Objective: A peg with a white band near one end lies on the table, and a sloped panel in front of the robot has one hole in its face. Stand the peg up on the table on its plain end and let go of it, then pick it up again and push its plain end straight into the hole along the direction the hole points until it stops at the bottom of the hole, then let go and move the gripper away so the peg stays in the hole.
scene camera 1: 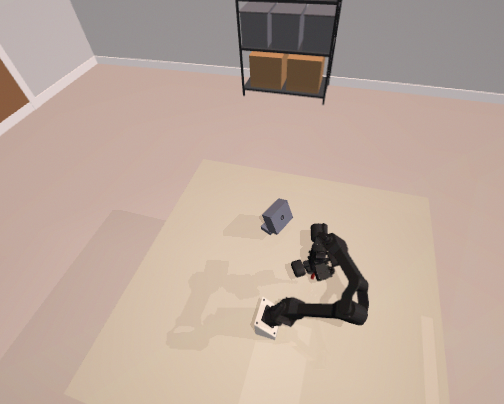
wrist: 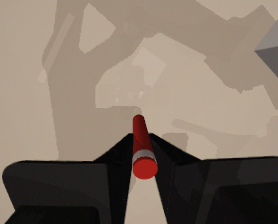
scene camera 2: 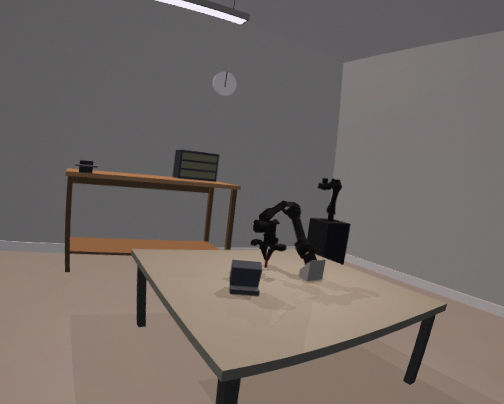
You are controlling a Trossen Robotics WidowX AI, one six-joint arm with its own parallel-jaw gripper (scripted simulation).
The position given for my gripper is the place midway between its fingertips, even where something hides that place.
My gripper (scene camera 1: 313,273) holds a red peg (wrist: 144,163).
My gripper is seen too in the wrist view (wrist: 140,138).
